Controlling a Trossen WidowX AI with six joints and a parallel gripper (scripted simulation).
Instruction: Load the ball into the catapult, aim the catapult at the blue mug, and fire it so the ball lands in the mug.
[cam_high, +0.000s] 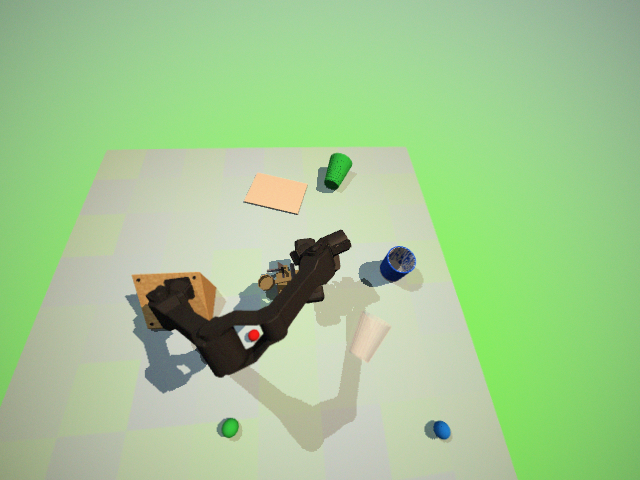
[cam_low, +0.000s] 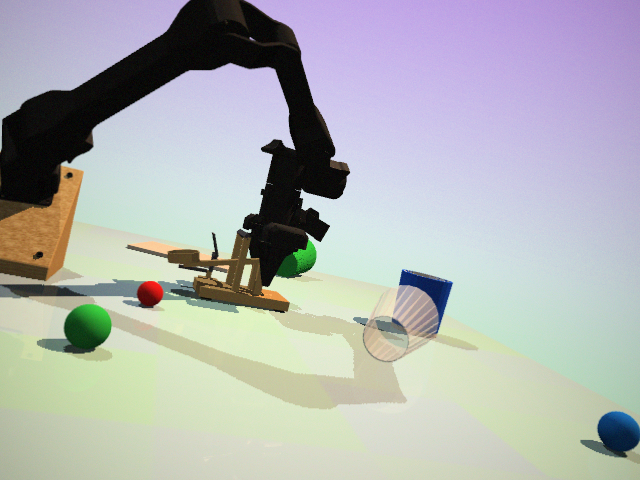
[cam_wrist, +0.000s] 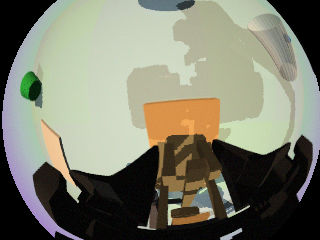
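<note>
The catapult frame is 50 mm behind my gripper tip and 50 mm above it. The rest, counted from my gripper tip: blue mug 290 mm ahead, 10 mm to the left; then wooden catapult 70 mm behind, 20 mm to the left, 20 mm above; then red ball 170 mm behind, 150 mm to the right, 20 mm below.
</note>
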